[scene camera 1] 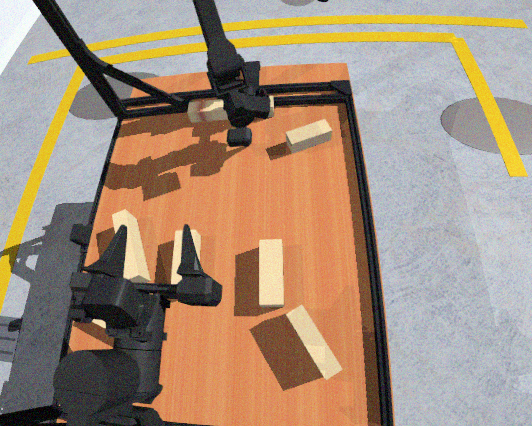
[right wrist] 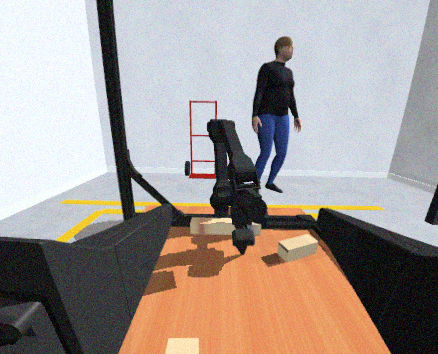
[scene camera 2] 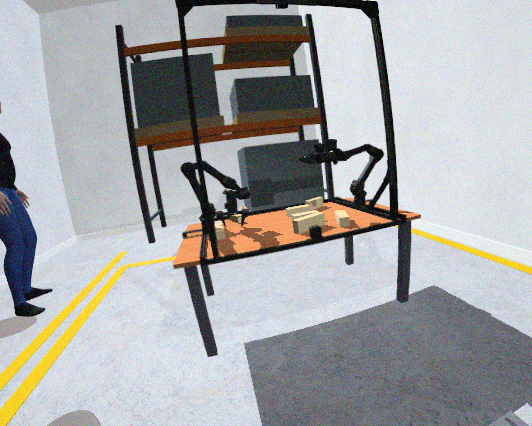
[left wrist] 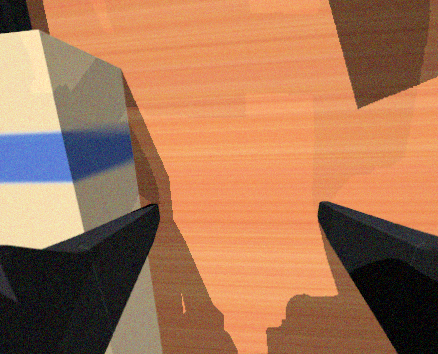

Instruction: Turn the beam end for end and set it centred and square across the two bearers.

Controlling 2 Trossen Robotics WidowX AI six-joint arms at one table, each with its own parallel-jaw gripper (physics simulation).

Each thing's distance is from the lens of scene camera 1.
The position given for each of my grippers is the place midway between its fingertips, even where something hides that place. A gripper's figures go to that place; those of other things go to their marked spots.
my left gripper point(scene camera 1: 247, 132): 90 cm
my right gripper point(scene camera 1: 154, 225): 42 cm
beam point(scene camera 1: 211, 110): 93 cm
